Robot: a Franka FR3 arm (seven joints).
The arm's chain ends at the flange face. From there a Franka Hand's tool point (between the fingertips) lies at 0.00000 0.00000 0.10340 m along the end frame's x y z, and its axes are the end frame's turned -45 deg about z.
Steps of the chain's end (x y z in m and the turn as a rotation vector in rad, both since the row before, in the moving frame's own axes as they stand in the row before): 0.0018 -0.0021 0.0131 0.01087 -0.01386 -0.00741; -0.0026 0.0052 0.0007 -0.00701 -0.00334 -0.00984; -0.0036 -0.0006 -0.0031 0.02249 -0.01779 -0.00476; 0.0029 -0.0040 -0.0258 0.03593 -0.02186 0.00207
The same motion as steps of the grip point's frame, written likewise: 0.0025 -0.0020 0.0131 0.01749 -0.00211 -0.00741; -0.0063 0.0021 0.0007 -0.00260 -0.00732 -0.00984; -0.0018 -0.0059 -0.0031 0.02848 0.00332 -0.00476; 0.0059 -0.0050 -0.0259 0.04086 0.00995 0.00207
